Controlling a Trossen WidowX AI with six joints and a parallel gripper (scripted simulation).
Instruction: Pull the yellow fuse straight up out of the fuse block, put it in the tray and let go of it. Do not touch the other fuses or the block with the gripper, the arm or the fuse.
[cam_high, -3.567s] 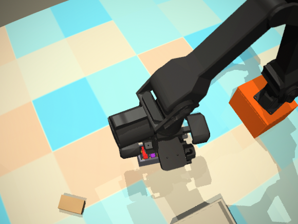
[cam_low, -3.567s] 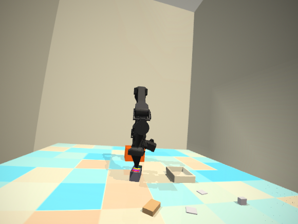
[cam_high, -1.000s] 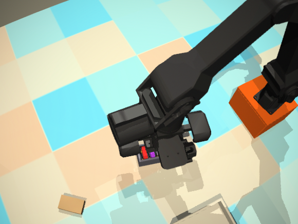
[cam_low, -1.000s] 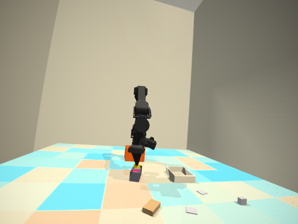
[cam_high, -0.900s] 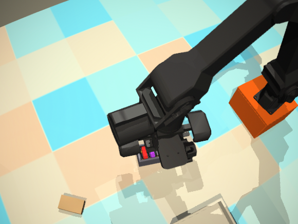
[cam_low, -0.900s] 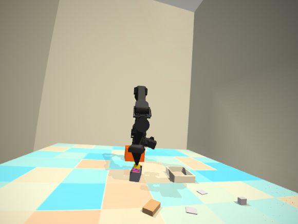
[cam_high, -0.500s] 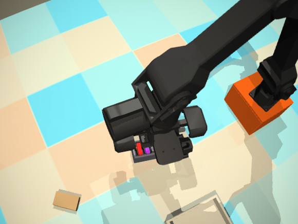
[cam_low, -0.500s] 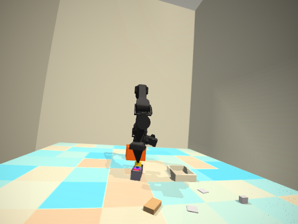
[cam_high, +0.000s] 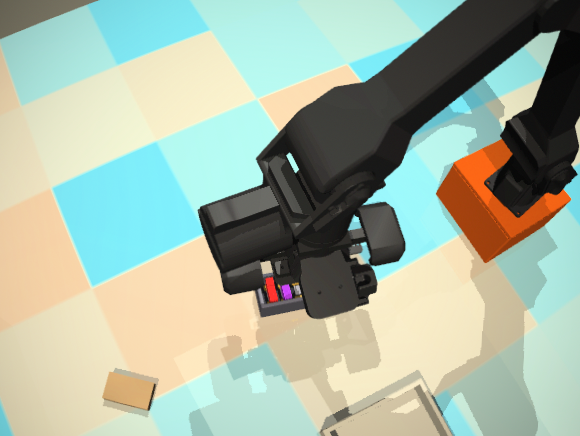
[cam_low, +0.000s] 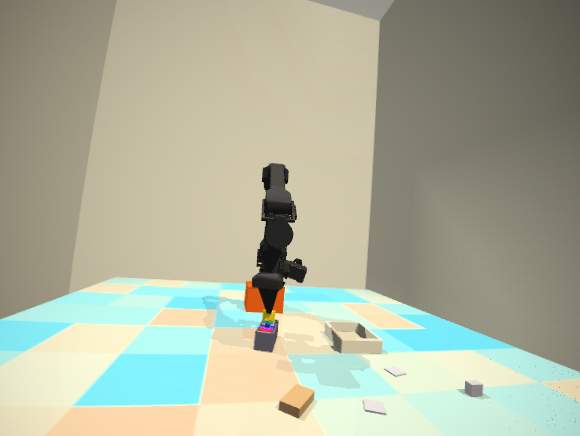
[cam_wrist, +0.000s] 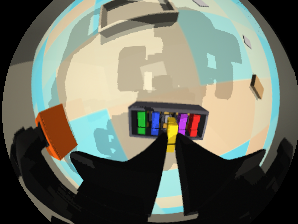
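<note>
The beige tray lies 30 mm ahead of my gripper tip, 210 mm to the left of it and 70 mm below it. The rest, counted from my gripper tip: small grey cube 290 mm ahead, 290 mm to the left, 60 mm below; tan flat block 240 mm ahead, 20 mm to the right, 60 mm below; yellow fuse 10 mm below.
</note>
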